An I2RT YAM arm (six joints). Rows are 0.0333 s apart.
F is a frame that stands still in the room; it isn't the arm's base.
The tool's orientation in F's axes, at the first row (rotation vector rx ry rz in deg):
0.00, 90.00, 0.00
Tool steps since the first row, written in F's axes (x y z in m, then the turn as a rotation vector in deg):
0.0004, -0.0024, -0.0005, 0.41, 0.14, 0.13
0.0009, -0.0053, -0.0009, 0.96, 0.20, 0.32
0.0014, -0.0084, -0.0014, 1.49, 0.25, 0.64
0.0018, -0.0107, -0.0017, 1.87, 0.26, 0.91
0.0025, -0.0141, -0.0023, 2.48, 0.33, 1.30
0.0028, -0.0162, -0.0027, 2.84, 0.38, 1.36
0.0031, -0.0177, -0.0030, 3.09, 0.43, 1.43
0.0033, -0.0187, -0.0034, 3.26, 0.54, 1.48
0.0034, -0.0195, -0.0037, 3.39, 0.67, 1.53
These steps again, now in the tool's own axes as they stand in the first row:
0.0005, -0.0024, 0.0004, -0.13, 0.14, 0.41
0.0009, -0.0053, 0.0009, -0.32, 0.20, 0.96
0.0014, -0.0084, 0.0014, -0.64, 0.25, 1.49
0.0017, -0.0107, 0.0018, -0.91, 0.26, 1.87
0.0023, -0.0141, 0.0025, -1.30, 0.33, 2.48
0.0027, -0.0162, 0.0028, -1.36, 0.38, 2.84
0.0030, -0.0177, 0.0031, -1.43, 0.43, 3.09
0.0034, -0.0187, 0.0033, -1.48, 0.54, 3.26
0.0037, -0.0195, 0.0034, -1.53, 0.67, 3.39

